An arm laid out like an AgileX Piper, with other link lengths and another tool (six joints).
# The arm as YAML. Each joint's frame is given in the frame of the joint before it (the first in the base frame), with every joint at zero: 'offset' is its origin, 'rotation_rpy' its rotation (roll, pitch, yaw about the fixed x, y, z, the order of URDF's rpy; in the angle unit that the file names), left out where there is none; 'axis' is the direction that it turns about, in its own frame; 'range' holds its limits. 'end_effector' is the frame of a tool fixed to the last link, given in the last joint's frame.
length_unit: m
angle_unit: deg
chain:
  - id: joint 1
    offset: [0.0, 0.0, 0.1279]
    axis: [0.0, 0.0, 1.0]
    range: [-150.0, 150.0]
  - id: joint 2
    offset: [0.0, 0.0, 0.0]
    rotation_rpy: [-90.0, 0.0, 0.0]
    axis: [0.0, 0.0, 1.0]
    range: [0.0, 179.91]
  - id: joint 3
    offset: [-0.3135, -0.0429, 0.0]
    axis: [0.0, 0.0, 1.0]
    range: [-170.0, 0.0]
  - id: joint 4
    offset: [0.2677, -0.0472, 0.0]
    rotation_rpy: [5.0, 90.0, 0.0]
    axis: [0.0, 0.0, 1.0]
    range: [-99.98, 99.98]
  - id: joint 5
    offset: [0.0, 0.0, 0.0]
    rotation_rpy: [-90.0, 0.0, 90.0]
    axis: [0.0, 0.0, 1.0]
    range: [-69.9, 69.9]
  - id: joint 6
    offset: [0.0, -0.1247, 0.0]
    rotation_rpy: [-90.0, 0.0, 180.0]
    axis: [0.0, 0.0, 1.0]
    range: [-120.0, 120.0]
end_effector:
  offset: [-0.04, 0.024, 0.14]
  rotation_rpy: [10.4, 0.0, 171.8]
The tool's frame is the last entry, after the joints.
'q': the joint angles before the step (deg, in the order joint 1, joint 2, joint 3, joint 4, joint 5, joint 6). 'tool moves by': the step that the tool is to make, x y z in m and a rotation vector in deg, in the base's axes. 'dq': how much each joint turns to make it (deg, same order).
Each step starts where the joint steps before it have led.
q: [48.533 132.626 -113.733 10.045 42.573 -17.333]
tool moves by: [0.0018 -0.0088 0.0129 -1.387 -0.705 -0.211]
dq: [-0.073 -1.189 -0.727 -2.256 2.387 1.212]
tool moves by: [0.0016 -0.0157 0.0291 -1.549 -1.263 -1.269]
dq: [-0.080 -2.875 -0.854 -3.545 3.869 2.647]
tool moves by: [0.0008 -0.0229 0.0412 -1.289 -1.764 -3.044]
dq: [-0.060 -4.174 -0.842 -4.566 4.696 4.299]
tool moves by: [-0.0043 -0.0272 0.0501 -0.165 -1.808 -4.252]
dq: [-0.020 -5.269 -0.741 -4.158 5.105 4.855]
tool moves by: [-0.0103 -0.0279 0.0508 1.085 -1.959 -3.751]
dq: [0.001 -6.086 0.292 -2.943 4.039 3.738]
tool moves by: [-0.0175 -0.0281 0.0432 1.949 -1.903 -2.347]
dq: [0.008 -7.304 3.220 -1.590 1.675 2.317]
